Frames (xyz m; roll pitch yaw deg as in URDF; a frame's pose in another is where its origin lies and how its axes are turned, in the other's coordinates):
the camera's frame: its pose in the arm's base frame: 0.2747 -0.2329 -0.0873 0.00 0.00 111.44
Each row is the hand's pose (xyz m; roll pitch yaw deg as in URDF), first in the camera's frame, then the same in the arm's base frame.
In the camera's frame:
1: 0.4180 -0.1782 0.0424 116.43 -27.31 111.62
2: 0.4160 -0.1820 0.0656 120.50 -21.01 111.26
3: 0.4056 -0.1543 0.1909 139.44 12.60 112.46
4: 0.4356 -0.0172 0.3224 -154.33 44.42 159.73
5: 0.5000 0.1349 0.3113 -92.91 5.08 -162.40
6: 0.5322 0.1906 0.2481 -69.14 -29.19 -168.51
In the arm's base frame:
1: 0.2878 0.2213 -0.0449 116.43 -27.31 -136.94
2: 0.2920 0.2208 -0.0217 120.50 -21.01 -137.30
3: 0.2701 0.2010 0.1036 139.44 12.60 -136.10
4: 0.1315 0.1788 0.2351 -154.33 44.42 -88.83
5: -0.0336 0.1832 0.2240 -92.91 5.08 -50.96
6: -0.0972 0.1928 0.1608 -69.14 -29.19 -57.07

